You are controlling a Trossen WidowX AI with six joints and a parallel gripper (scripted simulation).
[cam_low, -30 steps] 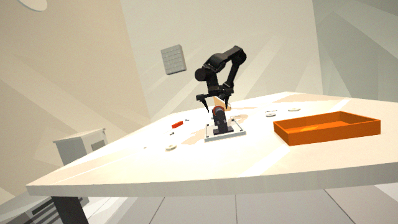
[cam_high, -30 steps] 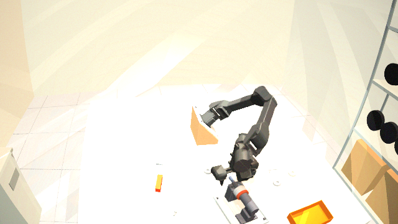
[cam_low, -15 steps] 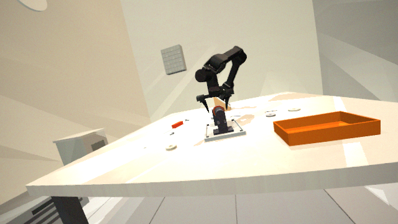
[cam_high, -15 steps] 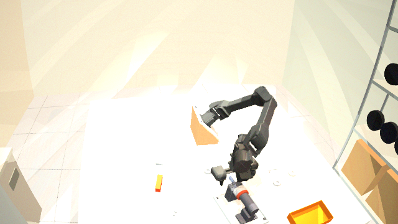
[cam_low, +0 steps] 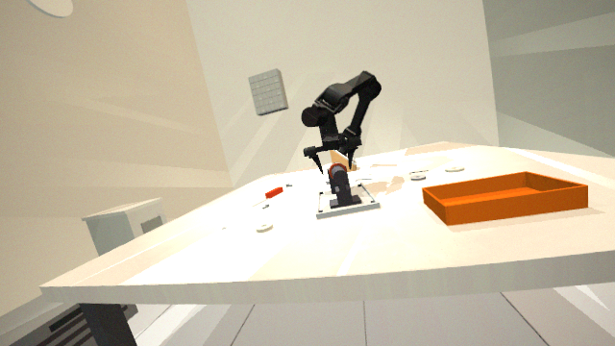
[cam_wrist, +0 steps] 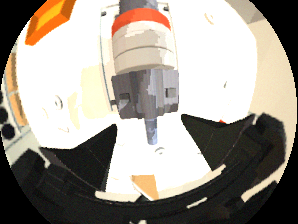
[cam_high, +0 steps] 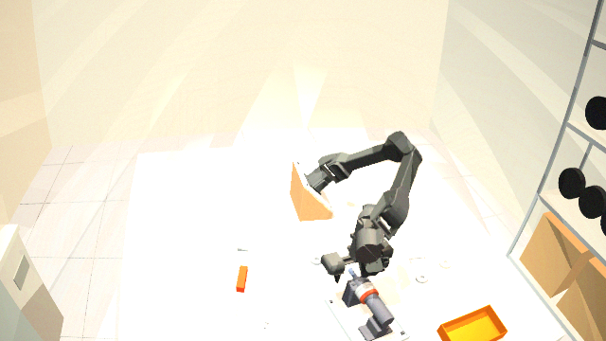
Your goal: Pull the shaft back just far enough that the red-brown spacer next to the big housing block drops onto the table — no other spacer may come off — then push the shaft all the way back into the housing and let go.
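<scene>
Right now the grey-blue shaft is 70 mm ahead of my gripper tip, 10 mm to the left of it and 20 mm above it. The rest, counted from my gripper tip: red-brown spacer 90 mm ahead, 10 mm to the left, 20 mm above; then orange tray 290 mm ahead, 290 mm to the left, 50 mm below.
</scene>
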